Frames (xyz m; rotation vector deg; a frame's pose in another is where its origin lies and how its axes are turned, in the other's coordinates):
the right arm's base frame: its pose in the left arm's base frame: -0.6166 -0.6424 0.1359 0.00 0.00 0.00
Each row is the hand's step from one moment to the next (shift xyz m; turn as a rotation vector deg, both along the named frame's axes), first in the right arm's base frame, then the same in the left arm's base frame.
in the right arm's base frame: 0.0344 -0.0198 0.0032 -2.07 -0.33 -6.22
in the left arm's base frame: 0.0344 -0.0198 0.0032 -2.07 -0.33 -6.22
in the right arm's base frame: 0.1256 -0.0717 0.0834 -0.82 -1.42 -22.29
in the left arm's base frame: 0.1256 -0.0717 0.0834 -0.82 -1.42 -22.29
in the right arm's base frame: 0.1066 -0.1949 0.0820 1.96 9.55 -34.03
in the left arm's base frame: 0.1066 -0.1949 0.0820 1.96 9.55 -34.03
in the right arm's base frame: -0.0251 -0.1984 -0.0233 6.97 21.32 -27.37
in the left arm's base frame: -0.0251 -0.1984 -0.0233 6.97 21.32 -27.37
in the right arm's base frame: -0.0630 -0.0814 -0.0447 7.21 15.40 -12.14
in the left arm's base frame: -0.0630 -0.0814 -0.0447 7.21 15.40 -12.14
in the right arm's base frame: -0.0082 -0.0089 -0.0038 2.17 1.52 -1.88
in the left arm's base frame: -0.0082 -0.0089 -0.0038 2.17 1.52 -1.88
